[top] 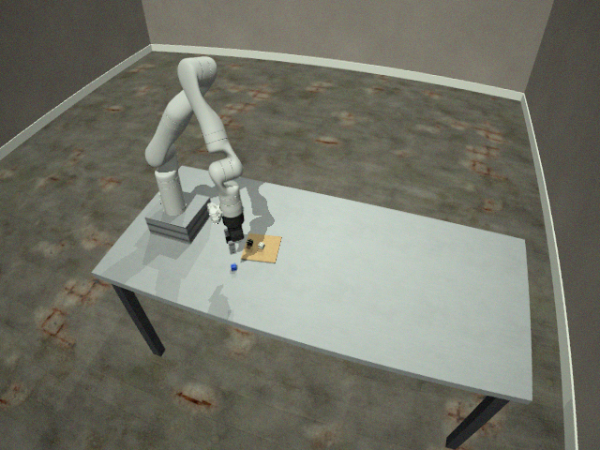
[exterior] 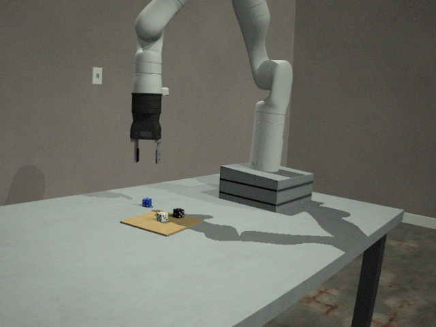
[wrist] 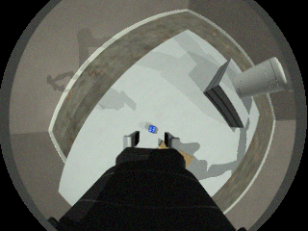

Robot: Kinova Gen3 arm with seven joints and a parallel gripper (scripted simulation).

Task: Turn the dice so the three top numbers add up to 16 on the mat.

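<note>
Right now the blue die is 13 cm below my hand. Also, from my hand: tan mat: 6 cm ahead, 13 cm to the left, 14 cm below; white die: 6 cm ahead, 13 cm to the left, 13 cm below; black die: 1 cm ahead, 13 cm to the left, 13 cm below.
</note>
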